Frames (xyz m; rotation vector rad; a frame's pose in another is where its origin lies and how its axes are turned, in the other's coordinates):
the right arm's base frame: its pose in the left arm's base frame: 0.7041 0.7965 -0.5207 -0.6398 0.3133 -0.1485
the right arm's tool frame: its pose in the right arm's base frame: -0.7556 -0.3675 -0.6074 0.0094 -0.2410 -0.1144
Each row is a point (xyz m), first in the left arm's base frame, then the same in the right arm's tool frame.
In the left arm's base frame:
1: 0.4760 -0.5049 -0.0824
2: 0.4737 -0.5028 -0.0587
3: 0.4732 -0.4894 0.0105
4: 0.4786 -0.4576 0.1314
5: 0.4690 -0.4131 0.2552
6: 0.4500 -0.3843 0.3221
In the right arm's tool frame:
1: 0.8490 -0.8489 -0.0522
2: 0.8468 -0.8622 -0.0324
3: 0.8450 -0.8942 0.0303
4: 0.8466 -0.9428 0.1456
5: 0.8313 -0.9856 0.2694
6: 0.8085 -1.0072 0.3378

